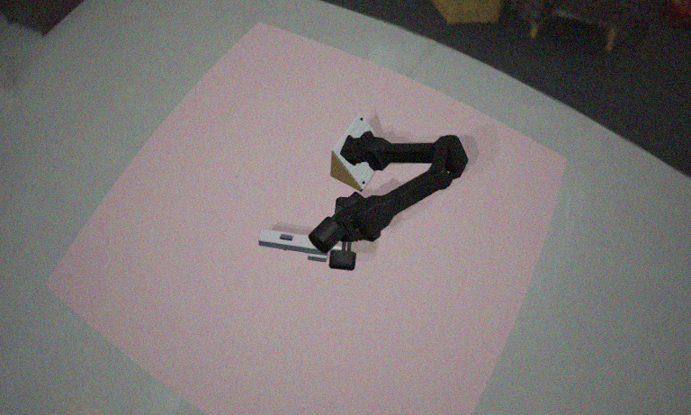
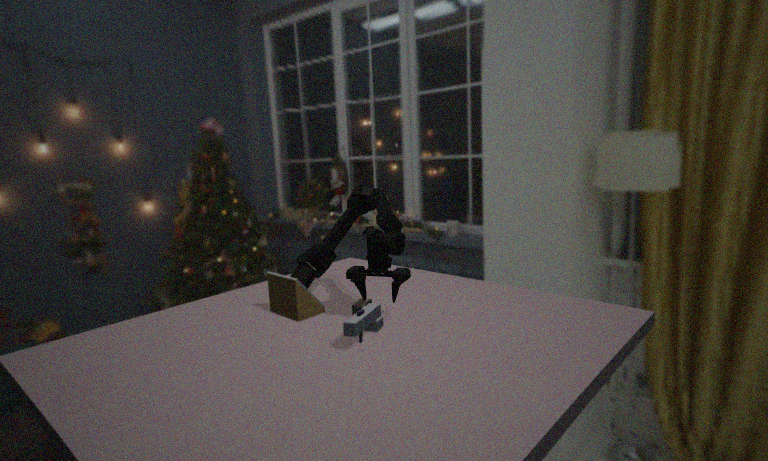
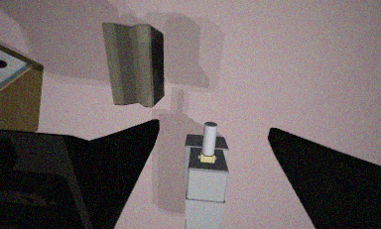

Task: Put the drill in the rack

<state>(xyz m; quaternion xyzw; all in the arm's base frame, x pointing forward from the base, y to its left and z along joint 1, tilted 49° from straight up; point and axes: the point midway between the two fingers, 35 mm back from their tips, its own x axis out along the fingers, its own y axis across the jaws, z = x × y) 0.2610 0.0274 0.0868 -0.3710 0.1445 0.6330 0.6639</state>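
Right now my gripper tip is 60 mm to the left of the drill, 20 mm short of it and 10 mm above it. Round my gripper tip: key (140 mm to the right, 40 mm ahead, 10 mm below); then grey holder block (120 mm to the right, 30 mm ahead, 10 mm below).
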